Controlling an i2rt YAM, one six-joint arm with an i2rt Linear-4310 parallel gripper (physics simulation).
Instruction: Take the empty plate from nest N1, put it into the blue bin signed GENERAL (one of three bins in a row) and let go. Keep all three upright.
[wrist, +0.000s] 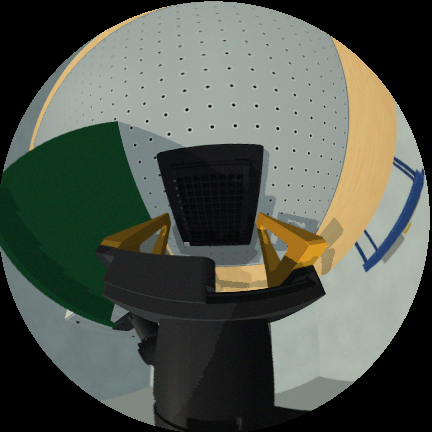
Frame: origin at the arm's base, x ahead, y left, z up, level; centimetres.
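Where they show: gripper, fingertip midpoint: (213, 217).
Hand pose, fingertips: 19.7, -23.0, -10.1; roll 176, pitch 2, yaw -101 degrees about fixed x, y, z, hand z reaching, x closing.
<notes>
After its pixels a point has its place, as x, y, z.
My gripper (213, 217) {19.7, -23.0, -10.1} is open, with its two orange fingers wide apart and nothing held between them. Beyond the fingertips, centred between them in the wrist view, a black rectangular block (212, 200) {20.1, -23.0, -12.6} with a grid of small openings and a raised rim stands upright over the pegboard. A plate and its nest cannot be told apart in this black shape, and no N1 sign can be read. A small pale spot shows at its lower left corner. The blue bin signed GENERAL cannot be made out.
A grey perforated board (220, 82) {33.5, -26.5, -14.9} with a light wooden edge (367, 115) lies around the block. A large dark green surface (75, 200) {27.5, -12.3, -5.3} covers the left side, close to the left finger. A blue railed structure (406, 219) stands past the wooden edge at the right.
</notes>
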